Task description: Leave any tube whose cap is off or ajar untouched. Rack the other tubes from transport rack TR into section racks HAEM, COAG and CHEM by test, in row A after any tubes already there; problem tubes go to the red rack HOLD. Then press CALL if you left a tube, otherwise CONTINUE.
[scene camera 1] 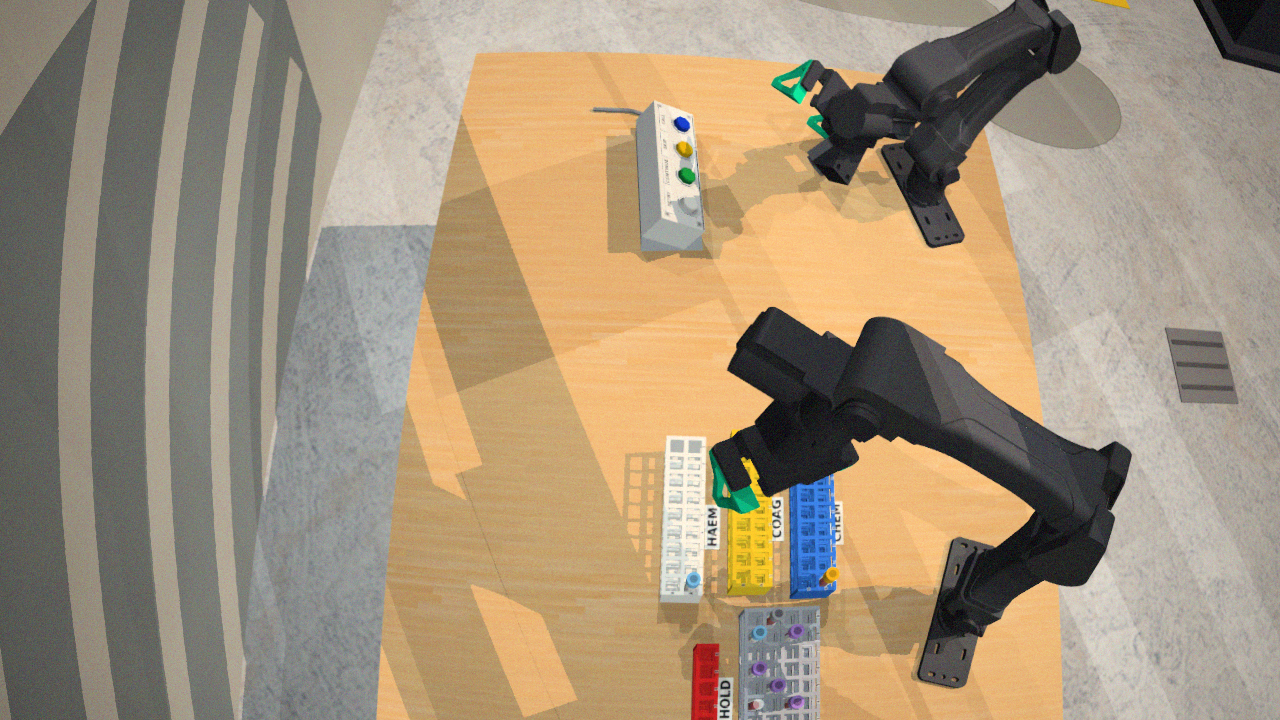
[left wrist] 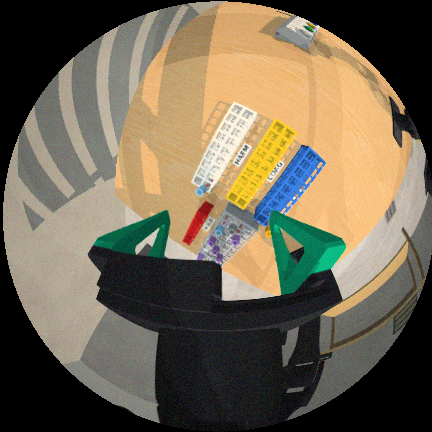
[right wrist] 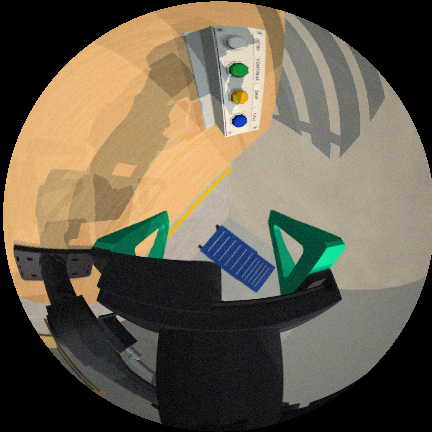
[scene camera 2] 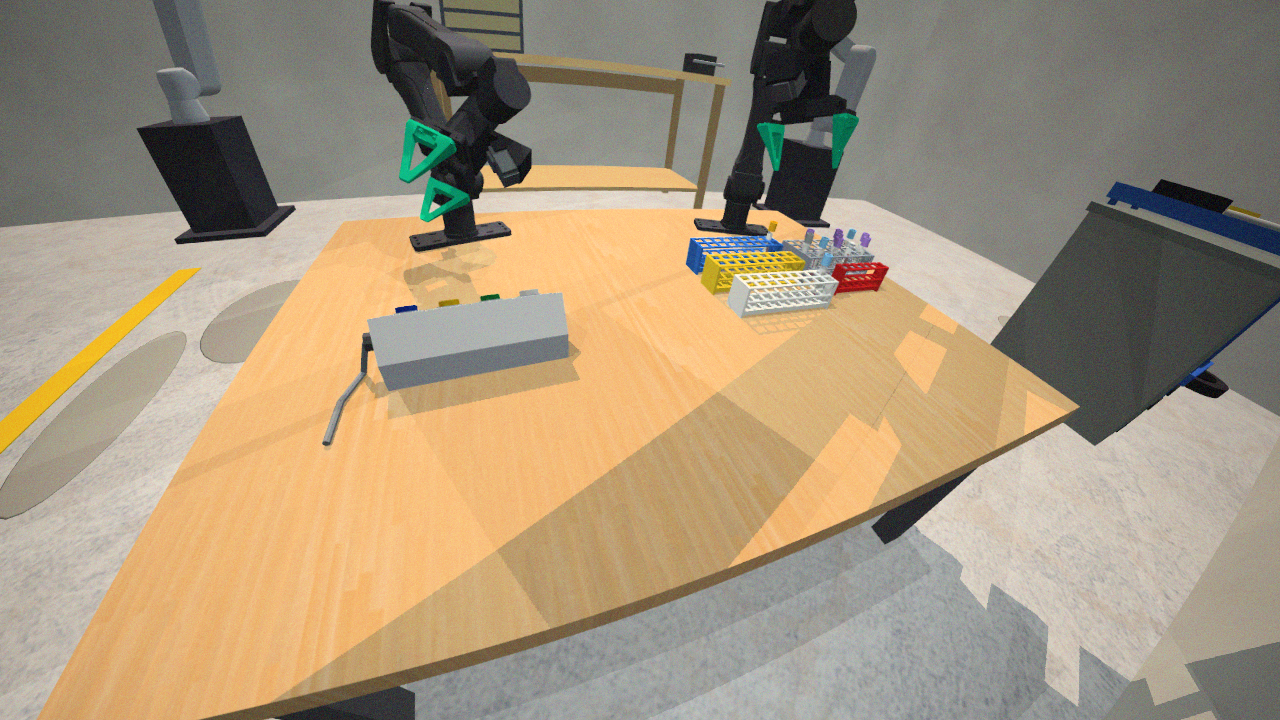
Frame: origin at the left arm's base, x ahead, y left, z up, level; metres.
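Seen in the pictures: left gripper, fingertip midpoint: (scene camera 1: 755, 484) (left wrist: 219, 215) (scene camera 2: 804, 169); right gripper, fingertip midpoint: (scene camera 1: 791, 101) (right wrist: 218, 215) (scene camera 2: 414, 202); left arm's base, link origin: (scene camera 1: 957, 613) (scene camera 2: 732, 229); right arm's base, link origin: (scene camera 1: 921, 194) (right wrist: 51, 262) (scene camera 2: 462, 237).
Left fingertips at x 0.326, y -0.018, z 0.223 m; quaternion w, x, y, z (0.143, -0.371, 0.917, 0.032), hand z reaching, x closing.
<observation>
Pixels of each thing's middle, then the offset from my left fingertips to it. "spot": a spot on its surface instead.
- Grey transport rack TR, body centre: (scene camera 1: 778, 688) (scene camera 2: 825, 259) (left wrist: 224, 237) dx -0.114, dy +0.175, dz -0.194 m
- White HAEM, body centre: (scene camera 1: 682, 520) (scene camera 2: 783, 292) (left wrist: 223, 146) dx +0.062, dy +0.005, dz -0.194 m
- blue CHEM, body centre: (scene camera 1: 811, 518) (scene camera 2: 735, 254) (left wrist: 287, 186) dx -0.089, dy -0.045, dz -0.194 m
- button box, body centre: (scene camera 2: 474, 326) (scene camera 1: 668, 172) (right wrist: 233, 78) dx +0.233, dy -0.472, dz -0.181 m
- blue CALL, body centre: (scene camera 1: 683, 122) (right wrist: 240, 121) dx +0.236, dy -0.551, dz -0.154 m
- green CONTINUE, body centre: (scene camera 1: 688, 174) (right wrist: 239, 70) dx +0.201, dy -0.457, dz -0.154 m
- cable, surface spot: (scene camera 2: 342, 407) spot: dx +0.345, dy -0.597, dz -0.219 m
Grey transport rack TR (scene camera 1: 760, 612) (left wrist: 242, 216) holds several purple-capped tubes, a light-blue-capped tube (scene camera 1: 759, 632) (left wrist: 219, 230) and others; cap seating is too small to judge. White HAEM (scene camera 1: 665, 537) (scene camera 2: 738, 297) has a light-blue-capped tube (scene camera 1: 693, 580) (left wrist: 201, 190) at its near end; blue CHEM (scene camera 1: 807, 591) (left wrist: 281, 181) has an orange-capped one (scene camera 1: 831, 574) (left wrist: 268, 231). Yellow COAG (scene camera 1: 750, 589) (scene camera 2: 708, 271) and red HOLD (scene camera 1: 707, 649) (left wrist: 205, 207) show no tubes. My left gripper (scene camera 2: 806, 167) (left wrist: 219, 215) is open and empty, high above the racks. My right gripper (scene camera 2: 413, 199) (right wrist: 218, 215) is open and empty, near its base.
The button box (scene camera 1: 666, 232) (scene camera 2: 469, 331) stands apart from the racks, with blue CALL (scene camera 1: 681, 124) (right wrist: 239, 120) and green CONTINUE (scene camera 1: 687, 175) (right wrist: 238, 69). A cable (scene camera 2: 344, 407) leaves its end. The left arm partly covers COAG and CHEM in scene camera 1, where TR and HOLD are cut off.
</observation>
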